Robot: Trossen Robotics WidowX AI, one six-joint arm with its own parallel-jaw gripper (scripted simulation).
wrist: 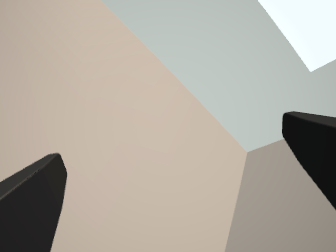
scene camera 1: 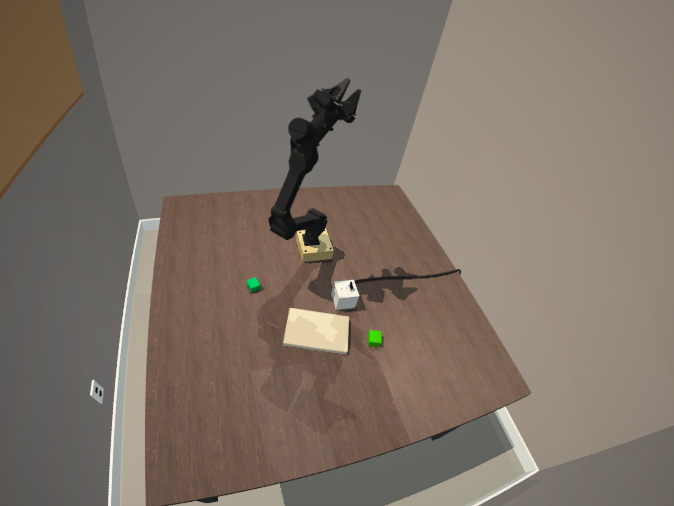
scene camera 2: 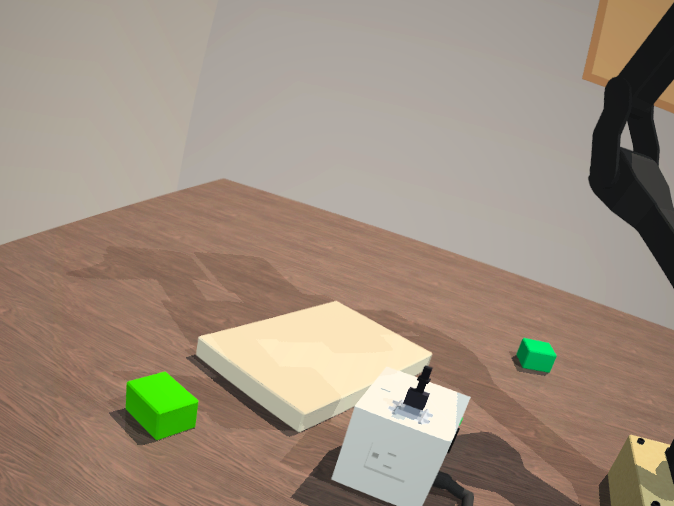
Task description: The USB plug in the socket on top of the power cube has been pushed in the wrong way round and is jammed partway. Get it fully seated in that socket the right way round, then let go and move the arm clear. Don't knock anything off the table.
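The marked spots on a black USB plug (scene camera 2: pixel 416 398) and a cream flat slab (scene camera 2: pixel 305 367) are 0.17 m apart. That black USB plug is 0.44 m from the lens, and there's a green block (scene camera 2: pixel 160 404) 0.47 m from the lens. The cream flat slab is 0.58 m from the lens, and I see another green block (scene camera 2: pixel 537 355) that's 0.77 m from the lens.
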